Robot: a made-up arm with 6 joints. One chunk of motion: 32 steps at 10 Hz.
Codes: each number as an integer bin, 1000 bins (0 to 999) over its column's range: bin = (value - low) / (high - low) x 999, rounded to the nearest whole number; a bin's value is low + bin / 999 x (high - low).
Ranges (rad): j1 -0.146..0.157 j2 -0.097..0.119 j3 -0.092..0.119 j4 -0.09..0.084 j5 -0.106..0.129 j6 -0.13..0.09
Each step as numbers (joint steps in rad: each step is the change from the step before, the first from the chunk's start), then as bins.
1 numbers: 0.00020 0.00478 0.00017 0.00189 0.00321 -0.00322
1 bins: 482 471 436 528 464 576
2 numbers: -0.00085 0.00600 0.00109 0.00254 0.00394 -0.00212
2 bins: 479 476 441 531 467 581
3 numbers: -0.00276 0.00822 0.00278 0.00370 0.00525 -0.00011
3 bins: 472 487 449 538 473 590
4 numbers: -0.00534 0.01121 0.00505 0.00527 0.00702 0.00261
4 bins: 464 500 459 547 480 602
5 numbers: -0.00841 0.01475 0.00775 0.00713 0.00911 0.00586
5 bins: 454 517 472 558 489 617
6 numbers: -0.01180 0.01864 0.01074 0.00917 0.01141 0.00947
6 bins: 442 535 486 569 499 633
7 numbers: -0.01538 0.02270 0.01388 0.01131 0.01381 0.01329
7 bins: 431 554 501 582 509 651
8 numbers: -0.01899 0.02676 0.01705 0.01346 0.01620 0.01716
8 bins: 419 572 516 594 519 668
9 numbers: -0.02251 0.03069 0.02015 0.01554 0.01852 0.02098
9 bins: 407 591 531 606 529 686
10 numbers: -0.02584 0.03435 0.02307 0.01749 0.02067 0.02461
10 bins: 396 607 545 617 538 702
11 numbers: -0.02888 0.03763 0.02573 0.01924 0.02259 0.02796
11 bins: 386 623 557 627 547 717
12 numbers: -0.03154 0.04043 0.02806 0.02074 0.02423 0.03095
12 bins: 377 636 568 636 554 731
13 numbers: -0.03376 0.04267 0.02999 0.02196 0.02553 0.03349
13 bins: 370 646 578 643 559 742
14 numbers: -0.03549 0.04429 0.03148 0.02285 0.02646 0.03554
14 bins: 364 653 585 648 563 752
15 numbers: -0.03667 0.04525 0.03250 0.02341 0.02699 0.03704
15 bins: 360 658 589 651 565 759
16 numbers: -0.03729 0.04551 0.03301 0.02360 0.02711 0.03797
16 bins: 358 659 592 652 566 763
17 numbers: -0.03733 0.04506 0.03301 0.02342 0.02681 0.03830
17 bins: 358 657 592 651 565 764
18 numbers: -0.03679 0.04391 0.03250 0.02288 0.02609 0.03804
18 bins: 360 652 589 648 562 763
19 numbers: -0.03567 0.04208 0.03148 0.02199 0.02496 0.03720
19 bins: 364 643 585 643 557 759
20 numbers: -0.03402 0.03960 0.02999 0.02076 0.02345 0.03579
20 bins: 369 632 578 636 550 753
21 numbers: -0.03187 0.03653 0.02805 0.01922 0.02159 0.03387
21 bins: 376 618 568 627 542 744
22 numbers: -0.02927 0.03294 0.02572 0.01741 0.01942 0.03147
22 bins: 385 601 557 617 533 733
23 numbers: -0.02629 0.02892 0.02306 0.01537 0.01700 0.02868
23 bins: 395 582 545 605 523 721
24 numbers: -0.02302 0.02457 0.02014 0.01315 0.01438 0.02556
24 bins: 405 562 531 592 512 706
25 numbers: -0.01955 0.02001 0.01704 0.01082 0.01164 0.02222
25 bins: 417 541 516 579 500 691
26 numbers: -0.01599 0.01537 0.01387 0.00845 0.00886 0.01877
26 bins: 429 520 501 565 488 676
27 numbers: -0.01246 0.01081 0.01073 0.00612 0.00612 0.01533
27 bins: 440 499 486 552 477 660
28 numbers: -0.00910 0.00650 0.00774 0.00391 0.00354 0.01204
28 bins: 451 479 472 539 466 645
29 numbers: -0.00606 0.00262 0.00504 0.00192 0.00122 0.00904
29 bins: 461 461 459 528 456 631
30 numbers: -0.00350 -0.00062 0.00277 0.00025 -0.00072 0.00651
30 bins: 470 446 449 518 448 620
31 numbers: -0.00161 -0.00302 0.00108 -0.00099 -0.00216 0.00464
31 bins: 476 435 441 511 441 611
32 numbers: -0.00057 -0.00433 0.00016 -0.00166 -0.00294 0.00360
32 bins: 479 429 436 507 438 607
